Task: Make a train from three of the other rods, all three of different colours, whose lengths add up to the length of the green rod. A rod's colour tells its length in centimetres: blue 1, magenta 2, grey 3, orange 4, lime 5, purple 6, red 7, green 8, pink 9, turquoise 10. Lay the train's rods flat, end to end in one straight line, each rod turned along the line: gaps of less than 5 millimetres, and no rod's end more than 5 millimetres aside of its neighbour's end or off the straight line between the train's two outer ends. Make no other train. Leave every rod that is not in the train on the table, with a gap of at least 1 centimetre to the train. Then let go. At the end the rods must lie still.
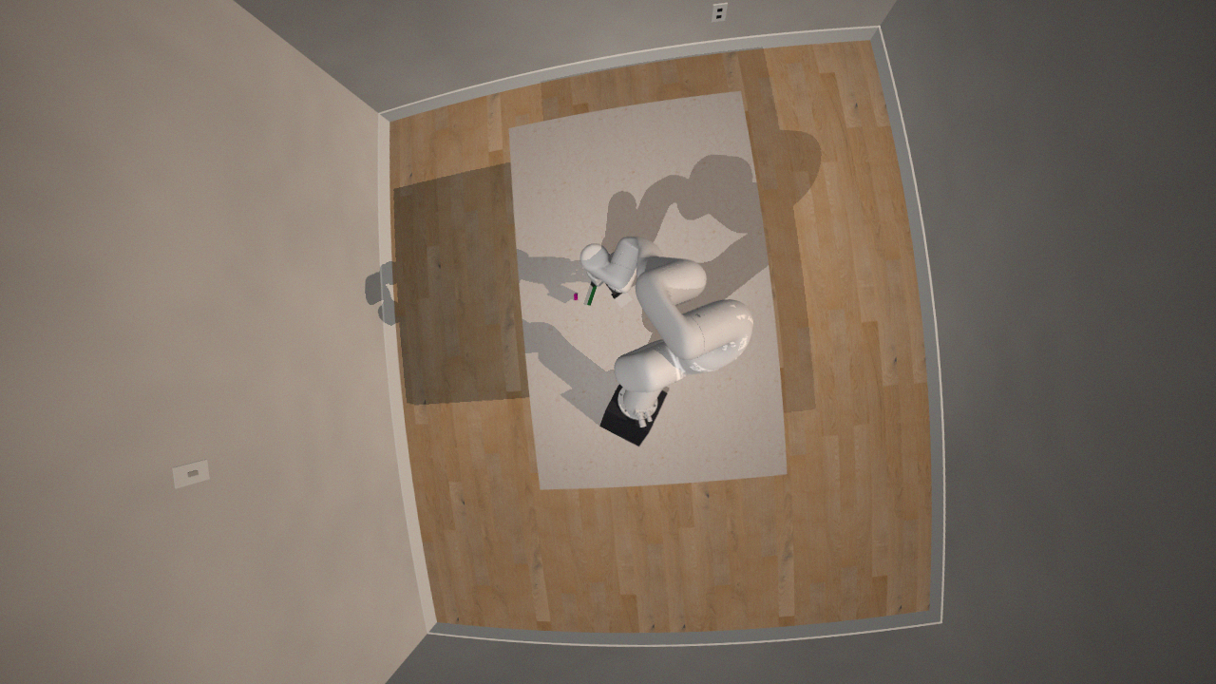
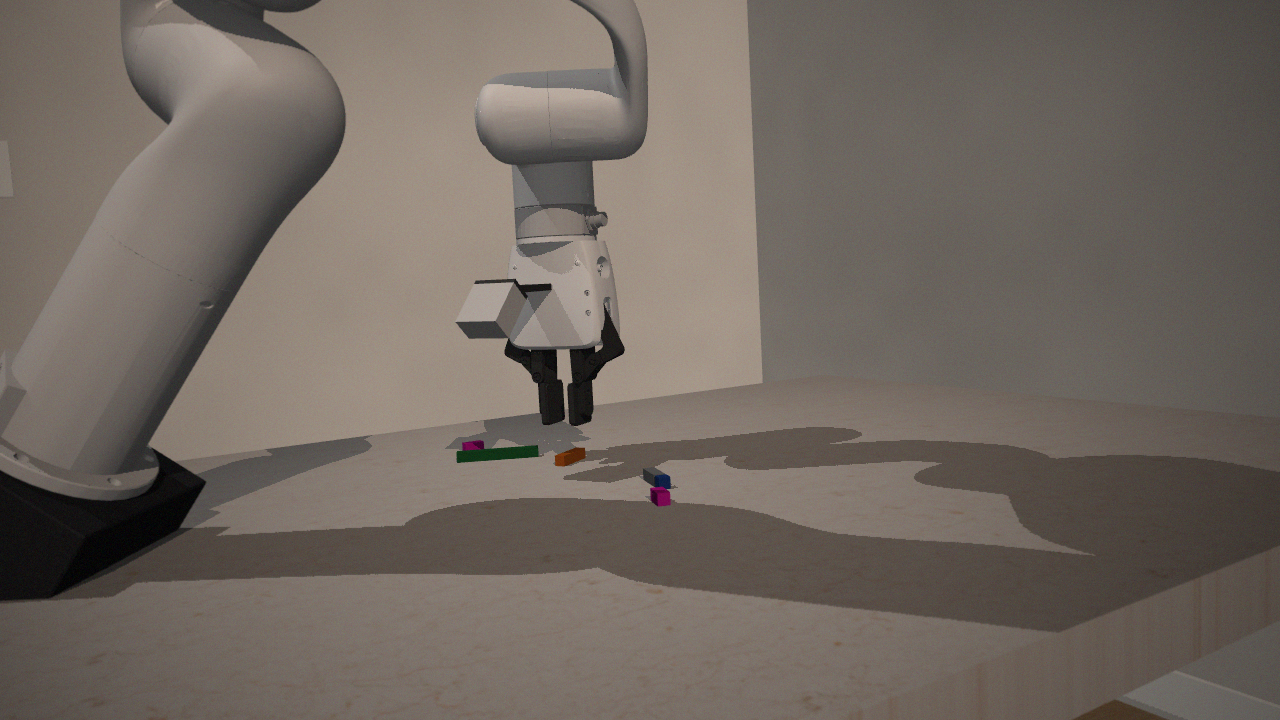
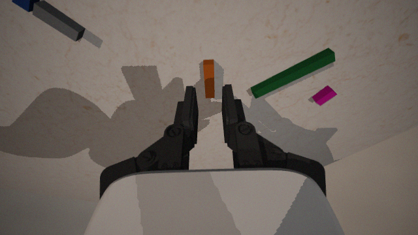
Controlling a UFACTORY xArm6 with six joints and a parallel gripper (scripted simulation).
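The orange rod lies 50 mm below my hand. The rest, counted from my hand: green rod (80 mm to the left, 50 mm below, 30 mm behind); then grey rod (130 mm to the right, 50 mm below, 20 mm behind); then blue rod (150 mm to the right, 50 mm below, 30 mm behind).
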